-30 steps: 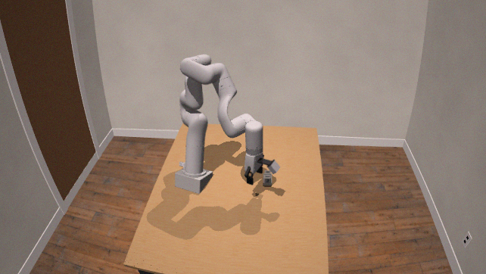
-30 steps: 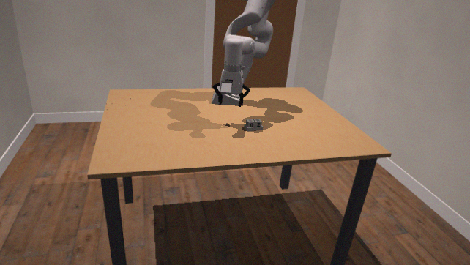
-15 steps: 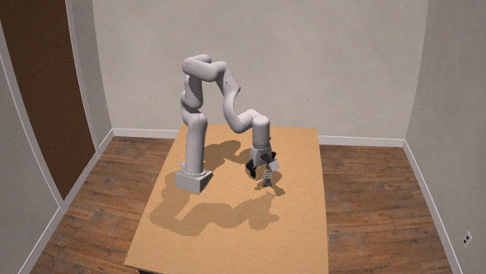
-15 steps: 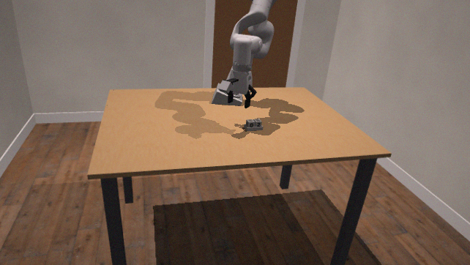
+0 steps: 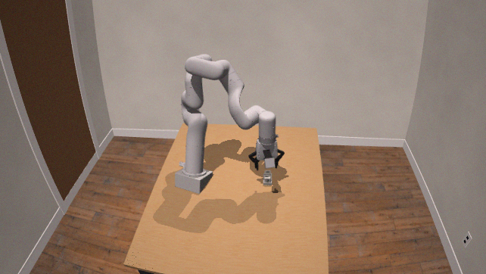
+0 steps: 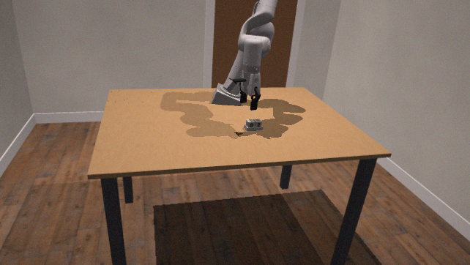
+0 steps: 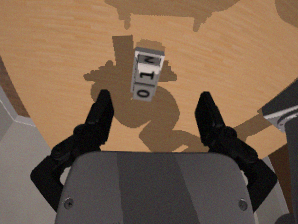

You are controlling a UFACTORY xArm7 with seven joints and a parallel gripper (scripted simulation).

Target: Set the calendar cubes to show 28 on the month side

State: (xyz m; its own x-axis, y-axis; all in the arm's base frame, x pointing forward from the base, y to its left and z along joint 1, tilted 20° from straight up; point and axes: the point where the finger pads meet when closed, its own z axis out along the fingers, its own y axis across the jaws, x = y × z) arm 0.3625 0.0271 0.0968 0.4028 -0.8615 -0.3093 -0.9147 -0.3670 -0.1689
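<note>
The grey calendar tray is 11 cm below my hand and 3 cm to the left of it.
</note>
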